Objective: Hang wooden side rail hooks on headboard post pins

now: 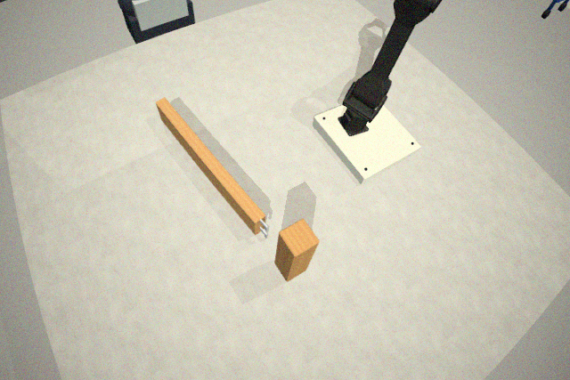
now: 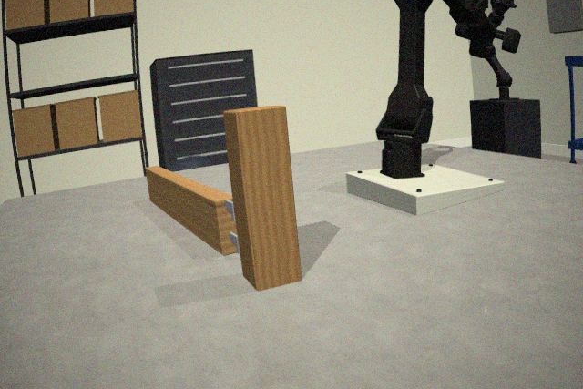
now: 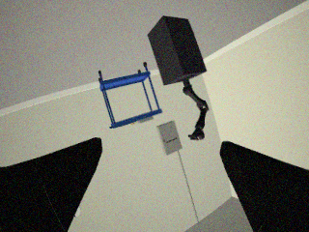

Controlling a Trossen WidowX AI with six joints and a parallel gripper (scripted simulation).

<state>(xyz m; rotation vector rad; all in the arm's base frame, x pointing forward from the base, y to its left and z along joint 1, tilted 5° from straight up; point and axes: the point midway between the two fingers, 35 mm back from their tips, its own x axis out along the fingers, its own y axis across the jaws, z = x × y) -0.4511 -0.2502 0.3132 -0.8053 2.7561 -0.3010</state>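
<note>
My gripper tip is now 81 cm short of the headboard post, 52 cm to the right of it and 22 cm above it.
</note>
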